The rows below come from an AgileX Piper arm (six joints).
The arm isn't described. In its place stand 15 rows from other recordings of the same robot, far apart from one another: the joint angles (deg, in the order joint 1, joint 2, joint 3, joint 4, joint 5, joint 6), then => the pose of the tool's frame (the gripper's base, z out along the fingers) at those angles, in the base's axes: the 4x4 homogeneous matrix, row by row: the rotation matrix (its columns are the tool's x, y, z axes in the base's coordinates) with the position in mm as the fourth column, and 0 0 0 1 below.
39.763 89.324 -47.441 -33.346 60.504 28.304 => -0.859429 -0.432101 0.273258 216.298; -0.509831 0.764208 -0.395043 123.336; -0.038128 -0.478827 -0.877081 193.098; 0 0 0 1
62.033 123.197 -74.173 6.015 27.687 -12.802 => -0.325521 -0.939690 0.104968 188.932; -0.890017 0.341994 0.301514 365.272; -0.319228 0.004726 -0.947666 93.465; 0 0 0 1
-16.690 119.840 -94.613 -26.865 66.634 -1.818 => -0.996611 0.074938 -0.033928 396.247; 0.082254 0.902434 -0.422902 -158.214; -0.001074 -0.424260 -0.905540 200.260; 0 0 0 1
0.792 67.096 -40.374 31.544 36.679 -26.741 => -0.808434 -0.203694 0.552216 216.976; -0.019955 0.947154 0.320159 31.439; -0.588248 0.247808 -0.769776 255.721; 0 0 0 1
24.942 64.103 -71.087 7.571 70.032 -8.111 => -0.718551 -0.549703 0.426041 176.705; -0.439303 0.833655 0.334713 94.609; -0.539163 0.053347 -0.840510 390.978; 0 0 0 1
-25.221 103.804 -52.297 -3.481 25.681 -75.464 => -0.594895 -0.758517 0.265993 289.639; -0.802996 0.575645 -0.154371 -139.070; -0.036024 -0.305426 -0.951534 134.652; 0 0 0 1
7.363 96.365 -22.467 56.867 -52.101 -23.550 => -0.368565 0.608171 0.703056 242.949; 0.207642 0.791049 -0.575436 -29.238; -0.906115 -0.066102 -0.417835 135.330; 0 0 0 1
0.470 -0.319 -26.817 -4.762 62.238 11.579 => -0.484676 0.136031 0.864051 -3.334; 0.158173 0.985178 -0.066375 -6.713; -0.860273 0.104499 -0.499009 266.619; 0 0 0 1
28.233 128.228 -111.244 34.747 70.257 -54.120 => -0.328122 -0.938874 -0.104169 391.329; -0.803763 0.219552 0.552957 265.528; -0.496287 0.265164 -0.826672 215.143; 0 0 0 1
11.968 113.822 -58.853 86.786 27.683 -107.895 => -0.543088 -0.714263 0.441456 360.546; -0.447367 0.691045 0.567732 119.574; -0.710576 0.110835 -0.694836 124.646; 0 0 0 1
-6.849 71.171 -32.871 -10.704 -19.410 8.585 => -0.245168 0.053116 0.968024 253.945; 0.002719 0.998532 -0.054101 -24.844; -0.969477 -0.010631 -0.244952 261.155; 0 0 0 1
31.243 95.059 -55.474 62.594 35.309 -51.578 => -0.750158 -0.636537 0.179119 257.641; -0.350288 0.612273 0.708816 210.911; -0.560857 0.468981 -0.682273 214.562; 0 0 0 1
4.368 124.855 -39.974 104.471 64.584 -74.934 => -0.958139 0.170359 0.230102 278.951; 0.277152 0.350325 0.894684 101.124; 0.071807 0.921005 -0.382875 54.837; 0 0 0 1
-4.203 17.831 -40.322 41.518 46.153 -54.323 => -0.009973 -0.442968 0.896482 36.985; -0.340603 0.844420 0.413454 40.902; -0.940154 -0.301221 -0.159298 366.977; 0 0 0 1
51.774 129.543 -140.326 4.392 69.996 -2.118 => -0.492930 -0.814929 0.304812 303.023; -0.643062 0.577217 0.503281 395.297; -0.586081 0.052069 -0.808578 331.950; 0 0 0 1
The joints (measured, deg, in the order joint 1, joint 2, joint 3, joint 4, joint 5, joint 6), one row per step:
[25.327 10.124 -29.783 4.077 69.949 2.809]
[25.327 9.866 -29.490 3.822 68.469 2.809]
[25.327 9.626 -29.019 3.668 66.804 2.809]
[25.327 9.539 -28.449 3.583 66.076 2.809]
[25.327 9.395 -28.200 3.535 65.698 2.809]
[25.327 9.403 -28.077 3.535 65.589 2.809]
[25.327 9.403 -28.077 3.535 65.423 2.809]
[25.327 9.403 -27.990 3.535 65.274 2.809]
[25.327 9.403 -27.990 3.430 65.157 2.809]
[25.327 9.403 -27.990 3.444 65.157 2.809]
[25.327 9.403 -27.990 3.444 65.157 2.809]
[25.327 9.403 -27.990 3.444 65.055 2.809]
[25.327 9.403 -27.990 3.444 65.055 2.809]
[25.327 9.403 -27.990 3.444 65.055 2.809]
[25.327 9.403 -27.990 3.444 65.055 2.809]
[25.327 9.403 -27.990 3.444 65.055 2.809]
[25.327 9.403 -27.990 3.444 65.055 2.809]
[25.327 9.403 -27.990 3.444 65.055 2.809]
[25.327 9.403 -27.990 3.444 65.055 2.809]
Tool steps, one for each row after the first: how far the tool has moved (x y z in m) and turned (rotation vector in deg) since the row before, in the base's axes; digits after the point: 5 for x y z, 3 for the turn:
[0.00137 0.00017 0.00025 0.446 -1.384 -0.199]
[0.00167 0.00047 -0.00037 0.526 -1.334 -0.163]
[0.00112 0.00036 -0.00199 0.051 -0.245 -0.077]
[0.00031 0.00005 -0.00077 0.085 -0.261 -0.041]
[0.00024 0.00011 -0.00049 -0.007 0.021 -0.006]
[0.00016 0.00007 0.00020 0.075 -0.148 -0.009]
[0.00023 0.00010 -0.00026 0.030 -0.054 -0.008]
[0.00018 -0.00009 0.00013 -0.034 -0.146 -0.049]
[-0.00001 0.00002 0.00000 0.012 0.005 0.006]
[0.00000 0.00000 0.00000 0.000 0.000 0.000]
[0.00010 0.00004 0.00012 0.046 -0.091 -0.006]
[0.00000 0.00000 0.00000 0.000 0.000 0.000]
[0.00000 0.00000 0.00000 0.000 0.000 0.000]
[0.00000 0.00000 0.00000 0.000 0.000 0.000]
[0.00000 0.00000 0.00000 0.000 0.000 0.000]
[0.00000 0.00000 0.00000 0.000 0.000 0.000]
[0.00000 0.00000 0.00000 0.000 0.000 0.000]
[0.00000 0.00000 0.00000 0.000 0.000 0.000]

